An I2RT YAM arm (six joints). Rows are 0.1 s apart.
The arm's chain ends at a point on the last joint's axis. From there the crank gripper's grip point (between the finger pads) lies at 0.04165 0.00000 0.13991 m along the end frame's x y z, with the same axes.
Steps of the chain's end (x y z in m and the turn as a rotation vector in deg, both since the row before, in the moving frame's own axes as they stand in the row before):
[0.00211, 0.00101, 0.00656, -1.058, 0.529, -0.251]
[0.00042, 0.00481, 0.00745, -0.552, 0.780, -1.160]
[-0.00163, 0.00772, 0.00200, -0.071, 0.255, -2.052]
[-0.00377, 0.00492, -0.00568, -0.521, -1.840, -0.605]
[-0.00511, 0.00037, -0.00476, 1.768, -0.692, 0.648]
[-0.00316, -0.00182, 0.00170, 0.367, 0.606, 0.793]
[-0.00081, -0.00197, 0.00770, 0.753, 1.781, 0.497]
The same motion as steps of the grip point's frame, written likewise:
[0.00341, 0.00340, 0.00615, -1.058, 0.529, -0.251]
[0.00233, 0.00529, 0.00687, -0.552, 0.780, -1.160]
[-0.00103, 0.00639, 0.00181, -0.071, 0.255, -2.052]
[-0.00828, 0.00578, -0.00442, -0.521, -1.840, -0.605]
[-0.00678, -0.00349, -0.00433, 1.768, -0.692, 0.648]
[-0.00168, -0.00213, 0.00125, 0.367, 0.606, 0.793]
[0.00352, -0.00342, 0.00633, 0.753, 1.781, 0.497]

